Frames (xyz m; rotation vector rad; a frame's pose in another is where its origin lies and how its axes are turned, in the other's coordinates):
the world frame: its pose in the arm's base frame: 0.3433 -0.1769 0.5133 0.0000 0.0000 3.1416
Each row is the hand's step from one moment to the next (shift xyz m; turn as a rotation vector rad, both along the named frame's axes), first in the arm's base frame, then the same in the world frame.
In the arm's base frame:
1: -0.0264 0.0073 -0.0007 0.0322 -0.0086 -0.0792
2: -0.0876 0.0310 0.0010 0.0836 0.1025 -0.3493
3: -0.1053 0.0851 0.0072 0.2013 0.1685 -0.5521
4: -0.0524 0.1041 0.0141 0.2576 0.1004 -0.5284
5: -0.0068 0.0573 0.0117 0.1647 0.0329 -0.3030
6: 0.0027 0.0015 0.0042 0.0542 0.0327 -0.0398
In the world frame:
1: 0.0264 -0.0073 -0.0007 -0.0322 0.0086 -0.0792
2: 0.0876 -0.0310 0.0010 -0.0836 -0.1025 -0.3493
3: 0.1053 -0.0851 0.0072 -0.2013 -0.1685 -0.5521
4: 0.0524 -0.1041 0.0141 -0.2576 -0.1004 -0.5284
5: 0.0068 -0.0573 0.0117 -0.1647 -0.0329 -0.3030
6: -0.0027 -0.0015 0.0042 -0.0542 -0.0327 -0.0398

